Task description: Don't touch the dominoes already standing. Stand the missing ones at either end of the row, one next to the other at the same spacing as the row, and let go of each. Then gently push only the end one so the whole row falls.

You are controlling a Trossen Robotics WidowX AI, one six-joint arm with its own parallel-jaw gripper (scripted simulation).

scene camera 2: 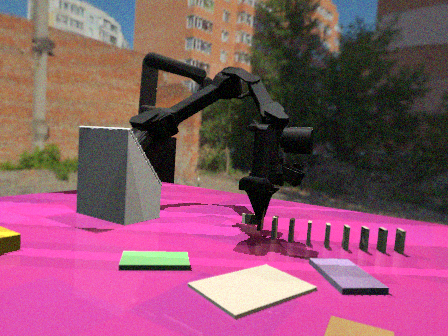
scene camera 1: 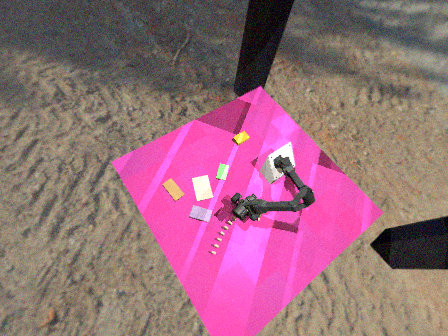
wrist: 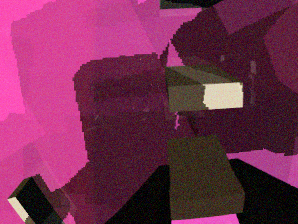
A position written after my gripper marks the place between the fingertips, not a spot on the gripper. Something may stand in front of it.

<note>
My gripper (scene camera 2: 260,218) carries a domino (wrist: 201,177). Further things: a lilac block (scene camera 2: 347,278), a green block (scene camera 2: 130,261) and a domino (wrist: 202,86).
My gripper shows as well in the wrist view (wrist: 199,171). The wrist view misses the lilac block: it is out of frame. The wrist view misses the green block: it is out of frame.
</note>
